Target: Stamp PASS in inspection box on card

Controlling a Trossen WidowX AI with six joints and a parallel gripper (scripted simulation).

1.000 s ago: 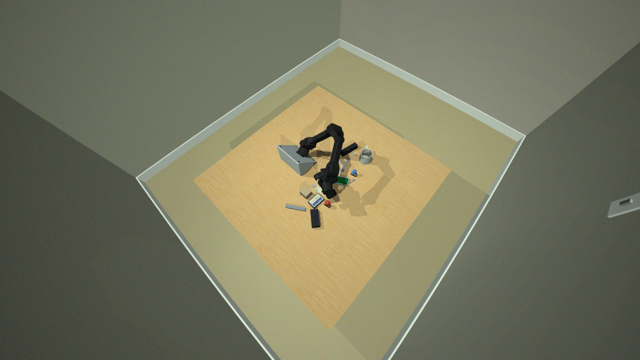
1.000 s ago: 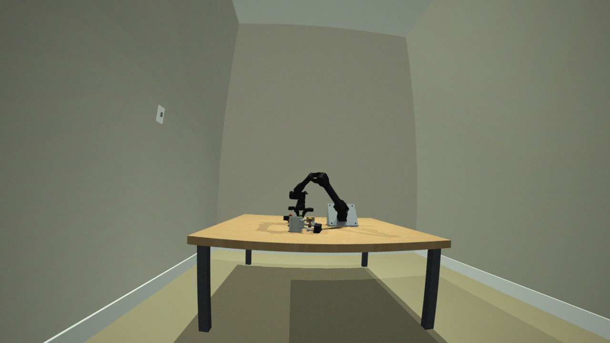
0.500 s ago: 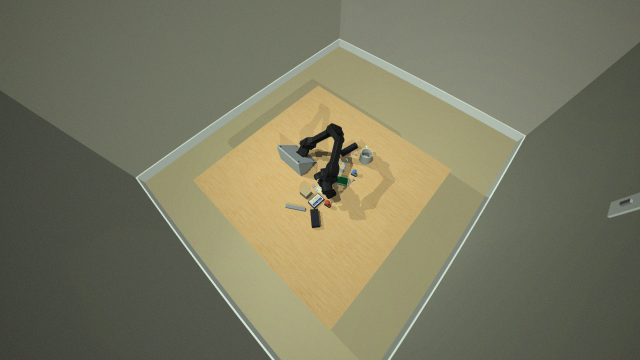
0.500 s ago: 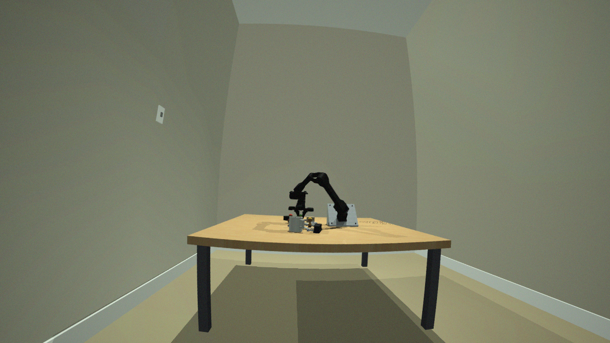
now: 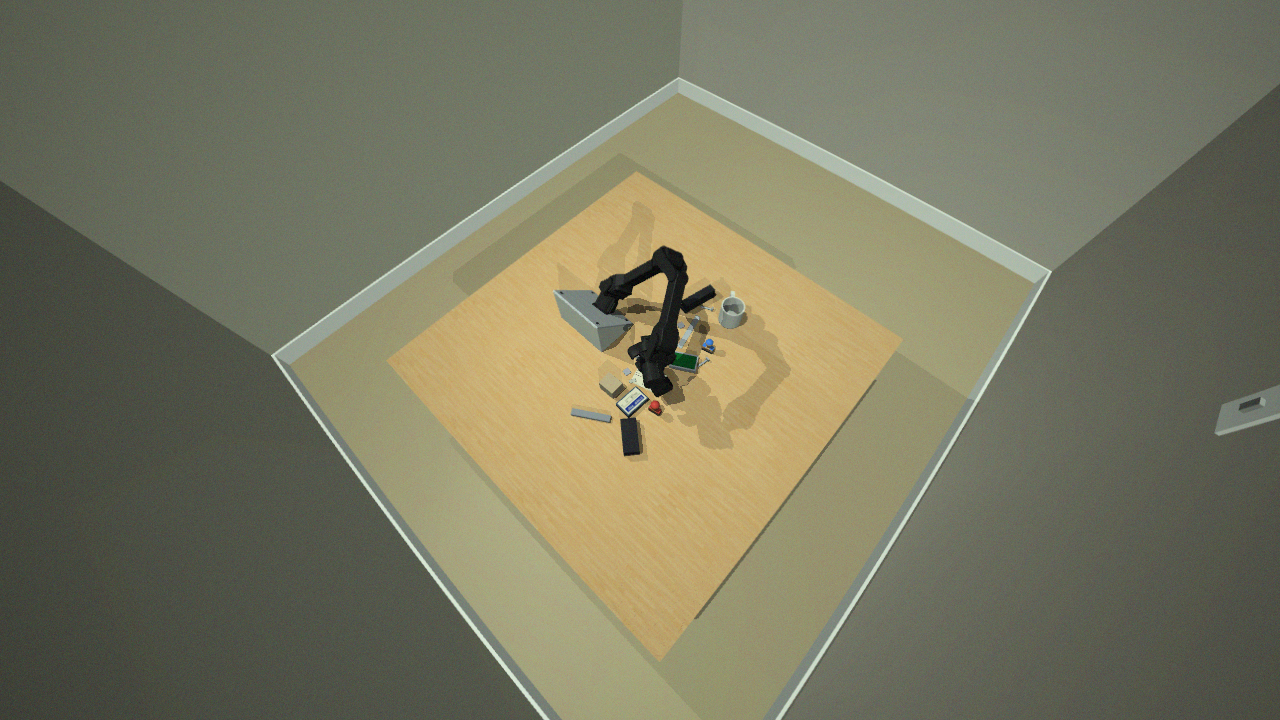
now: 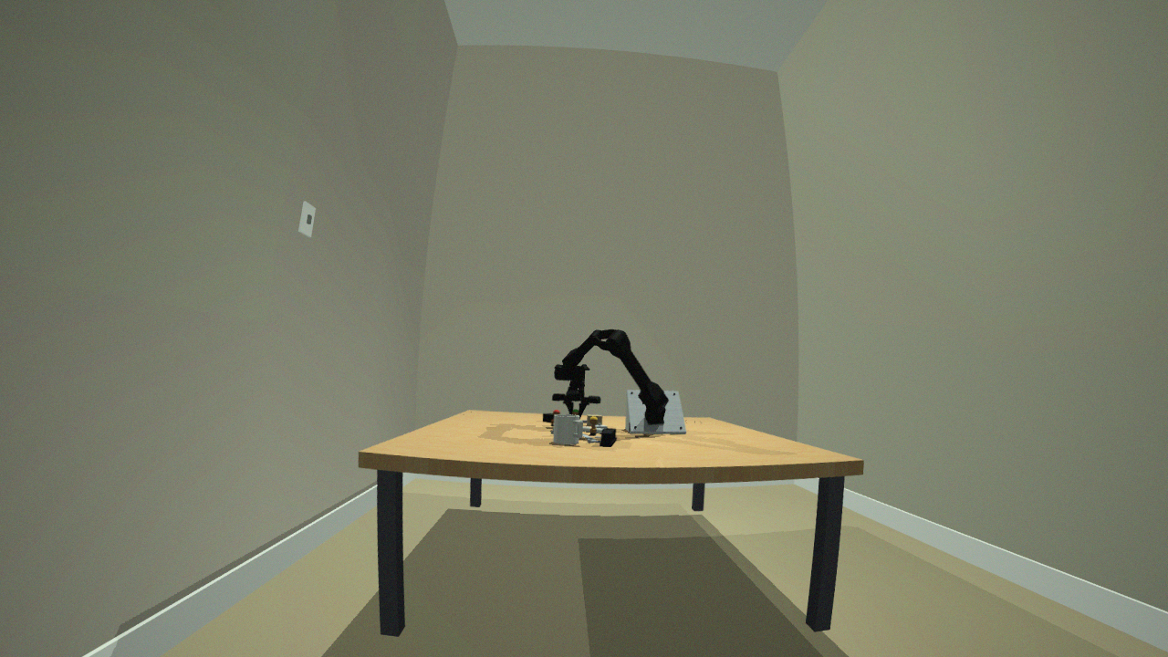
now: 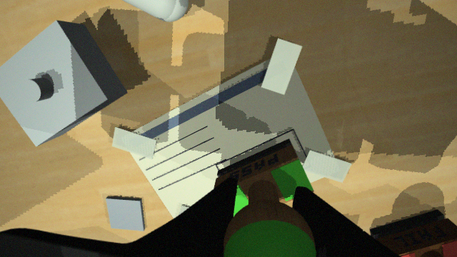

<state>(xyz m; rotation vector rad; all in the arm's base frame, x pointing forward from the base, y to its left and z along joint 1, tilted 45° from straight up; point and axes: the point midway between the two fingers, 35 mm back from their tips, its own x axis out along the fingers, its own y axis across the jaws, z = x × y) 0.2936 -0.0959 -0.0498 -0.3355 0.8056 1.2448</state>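
Right now my gripper tip is 30 mm above the card, 20 mm past it and 10 mm to the right of it. The rest, counted from my gripper tip: stamp pad tin 90 mm to the right, 20 mm below; red stamp 70 mm to the right, 70 mm ahead, 10 mm below; pass stamp right at my gripper tip.
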